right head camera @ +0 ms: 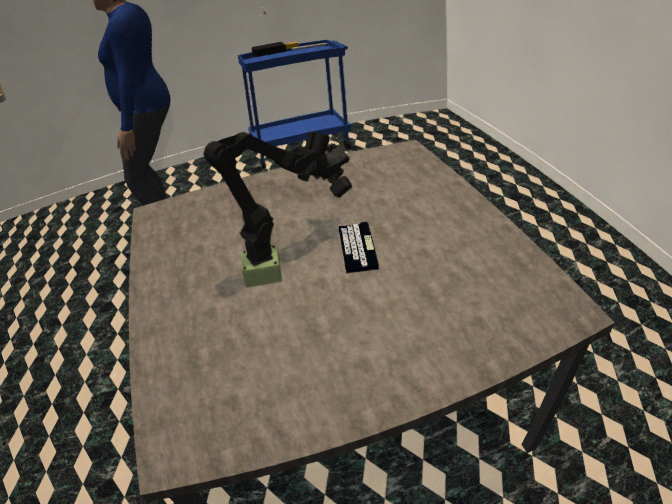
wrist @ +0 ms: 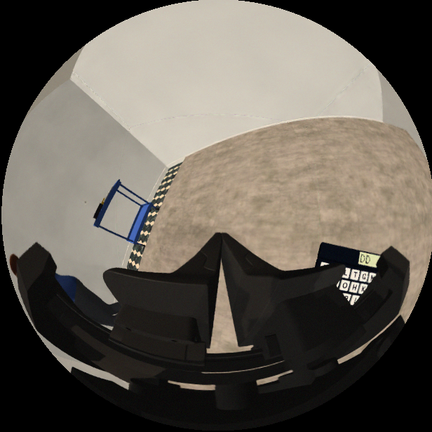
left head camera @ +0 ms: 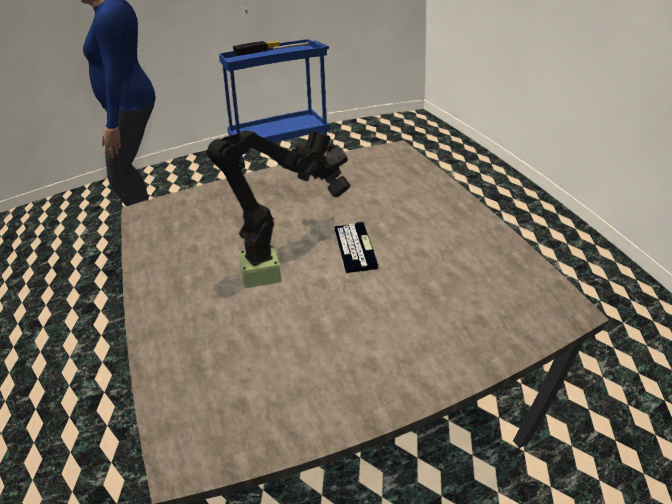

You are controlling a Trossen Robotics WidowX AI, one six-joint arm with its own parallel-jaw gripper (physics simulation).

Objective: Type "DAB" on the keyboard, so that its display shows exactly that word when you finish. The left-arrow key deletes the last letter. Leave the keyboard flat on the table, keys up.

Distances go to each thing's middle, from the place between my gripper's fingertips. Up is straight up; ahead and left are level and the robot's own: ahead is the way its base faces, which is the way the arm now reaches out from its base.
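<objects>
I see where the dark keyboard [right head camera: 357, 237] is: 70 mm behind my hand, 190 mm to the right of it, and 150 mm below it.
</objects>
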